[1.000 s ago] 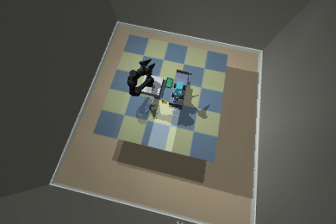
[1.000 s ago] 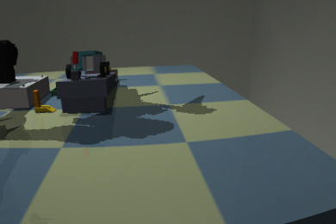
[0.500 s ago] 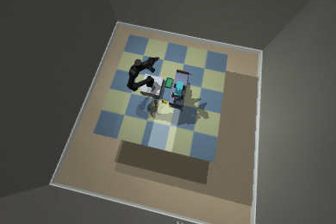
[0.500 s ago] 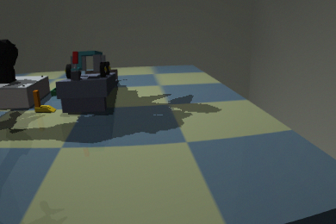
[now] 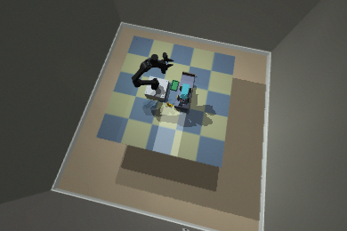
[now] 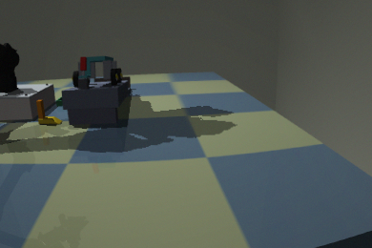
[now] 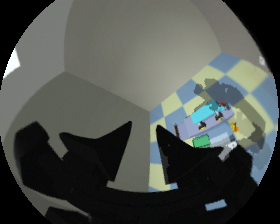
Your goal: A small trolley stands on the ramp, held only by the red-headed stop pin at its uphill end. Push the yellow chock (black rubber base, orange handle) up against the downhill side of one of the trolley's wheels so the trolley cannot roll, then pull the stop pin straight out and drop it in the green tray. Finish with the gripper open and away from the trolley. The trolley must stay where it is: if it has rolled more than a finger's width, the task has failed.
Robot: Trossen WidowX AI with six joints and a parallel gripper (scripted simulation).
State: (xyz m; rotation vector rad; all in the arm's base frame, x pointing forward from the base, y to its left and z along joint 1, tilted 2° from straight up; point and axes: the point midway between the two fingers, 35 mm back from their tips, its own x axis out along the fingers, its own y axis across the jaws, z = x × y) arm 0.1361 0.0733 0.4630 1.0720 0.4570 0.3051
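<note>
My gripper tip is 30 mm short of the yellow chock, 240 mm to the left of it and 500 mm above it. Round my gripper tip: grey ramp (150 mm ahead, 90 mm to the right, 470 mm below); then trolley (160 mm ahead, 100 mm to the right, 410 mm below); then red-headed stop pin (140 mm ahead, 220 mm to the right, 390 mm below).
</note>
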